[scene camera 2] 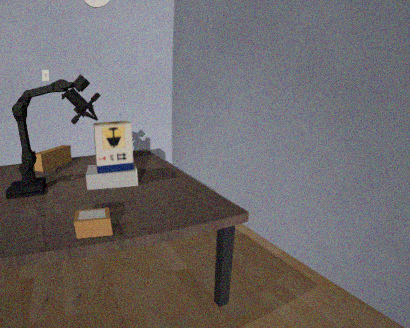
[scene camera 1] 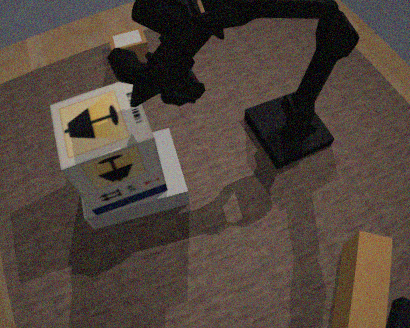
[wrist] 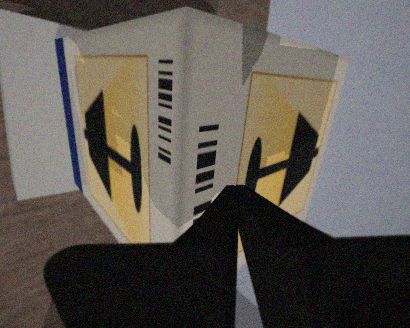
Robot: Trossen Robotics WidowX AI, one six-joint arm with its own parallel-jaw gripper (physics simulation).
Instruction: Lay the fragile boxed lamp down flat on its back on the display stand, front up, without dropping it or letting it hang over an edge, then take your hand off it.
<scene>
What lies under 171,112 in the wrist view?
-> A boxed lamp.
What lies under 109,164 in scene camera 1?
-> A boxed lamp.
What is my gripper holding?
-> Nothing.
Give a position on a display stand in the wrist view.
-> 43,166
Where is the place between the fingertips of my gripper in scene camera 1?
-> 132,105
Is my gripper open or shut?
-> Shut.
</scene>
